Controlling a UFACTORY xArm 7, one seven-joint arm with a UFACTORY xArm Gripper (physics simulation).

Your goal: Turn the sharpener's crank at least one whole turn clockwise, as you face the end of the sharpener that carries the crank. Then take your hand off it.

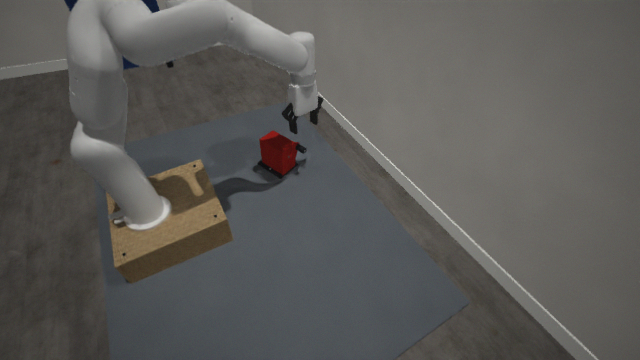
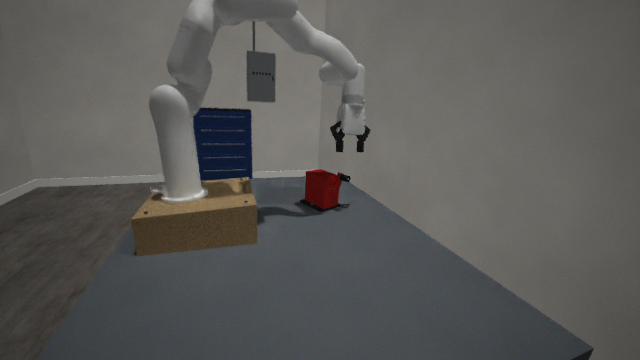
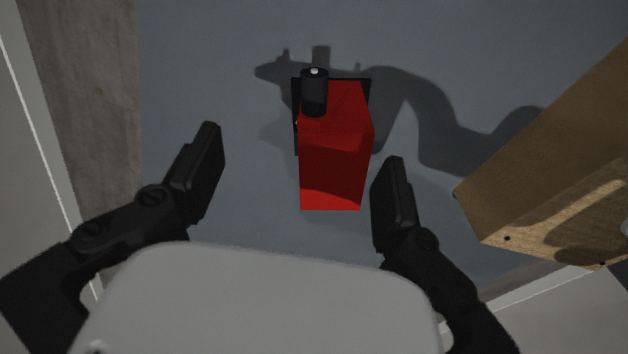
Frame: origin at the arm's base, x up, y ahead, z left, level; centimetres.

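Seen in the pictures: gripper, fingertip midpoint: (image 1: 304,127) (image 2: 350,152) (image 3: 302,158); arm's base at its link origin: (image 1: 149,213) (image 2: 185,196).
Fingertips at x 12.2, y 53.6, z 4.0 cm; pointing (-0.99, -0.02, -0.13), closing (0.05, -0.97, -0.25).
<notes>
Pixels of each thing's middle, then the offset from my fingertips to it. "pt": a spot on its surface instead. Level surfaces: height alone.
- red sharpener at a spot on its surface: (image 3: 332,170) pt dx -10.0, dy -6.4, dz +7.9 cm
- crank's black handle at a spot on its surface: (image 3: 314,92) (image 2: 346,175) (image 1: 301,147) pt dx -8.6, dy -0.7, dz +0.1 cm
- grey mat at its surface level: dx -22.8 cm
The red sharpener (image 1: 277,154) (image 2: 321,190) (image 3: 332,170) stands upright on its thin black base on the grey mat. Its crank's black handle (image 1: 301,148) (image 2: 345,177) (image 3: 314,92) sticks out near the top of the end that faces the wall side. The crank's arm is hard to make out. My gripper (image 1: 304,127) (image 2: 350,149) (image 3: 302,158) is wide open and empty, pointing down. It hangs above the sharpener's crank end, apart from the handle and the body.
The wooden block (image 1: 175,250) (image 2: 200,230) (image 3: 545,140) carries the arm's base on the grey mat (image 1: 300,275) (image 2: 320,290). A wall with a white baseboard (image 1: 425,198) runs along the crank side. A blue cabinet (image 2: 225,137) and a grey hanging box (image 2: 261,87) are at the back.
</notes>
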